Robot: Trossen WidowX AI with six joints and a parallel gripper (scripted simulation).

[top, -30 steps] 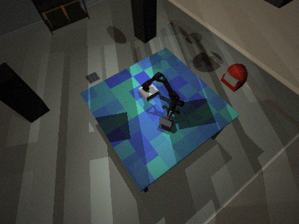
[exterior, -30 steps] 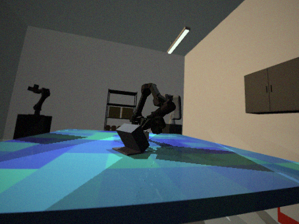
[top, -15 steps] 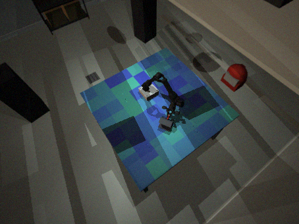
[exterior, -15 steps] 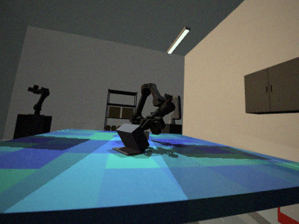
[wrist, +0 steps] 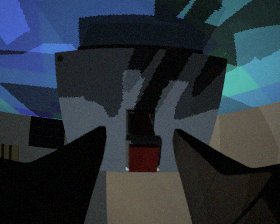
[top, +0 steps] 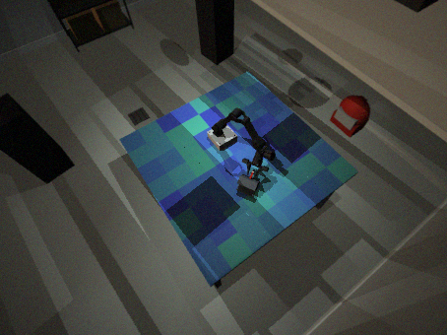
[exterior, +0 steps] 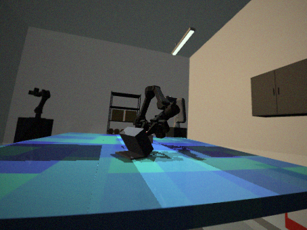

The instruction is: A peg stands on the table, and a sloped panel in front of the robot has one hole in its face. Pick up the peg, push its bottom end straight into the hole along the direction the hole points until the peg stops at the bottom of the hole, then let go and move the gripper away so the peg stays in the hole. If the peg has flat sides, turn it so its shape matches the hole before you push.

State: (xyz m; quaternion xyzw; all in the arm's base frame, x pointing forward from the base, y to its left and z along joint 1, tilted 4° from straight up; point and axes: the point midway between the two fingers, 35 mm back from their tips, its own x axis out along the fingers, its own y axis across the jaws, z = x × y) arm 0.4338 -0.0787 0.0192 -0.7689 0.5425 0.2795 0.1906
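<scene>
My gripper tip is now 10 mm past the peg and 20 mm to the right of it. Round my gripper tip: sloped panel 10 mm ahead, 30 mm to the right, 30 mm below.
</scene>
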